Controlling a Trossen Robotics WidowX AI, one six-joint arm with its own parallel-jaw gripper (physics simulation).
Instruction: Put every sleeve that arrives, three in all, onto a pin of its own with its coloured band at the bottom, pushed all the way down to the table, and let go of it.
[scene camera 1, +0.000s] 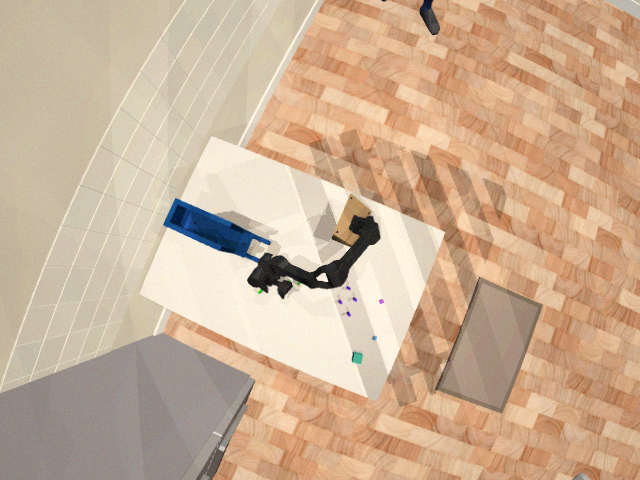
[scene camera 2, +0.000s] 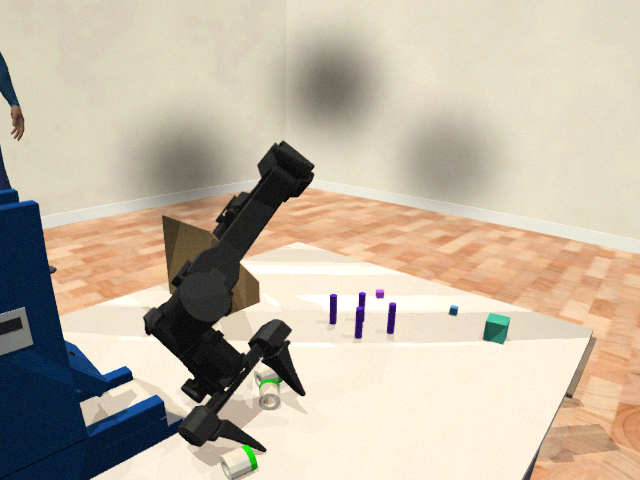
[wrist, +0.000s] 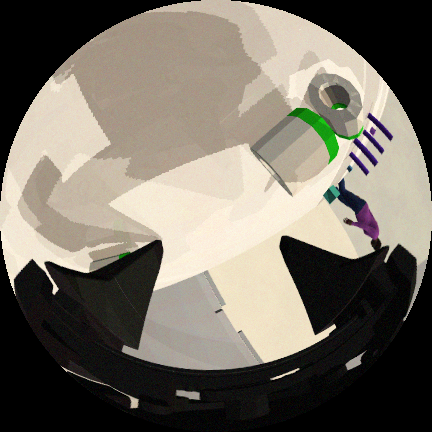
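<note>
A white sleeve with a green band lies on its side, its banded end close against a second sleeve. The second also lies down, its plain open end facing the wrist camera. A third sleeve lies apart, beside one finger and partly hidden by it in the wrist view. Several upright purple pins stand bare, away from the sleeves. My gripper is wide open and empty, low over the table beside the sleeves.
A blue chute ends near my gripper. A brown panelled block stands by the arm's base. Beyond the pins are a teal cube, a small blue cube and a magenta cube.
</note>
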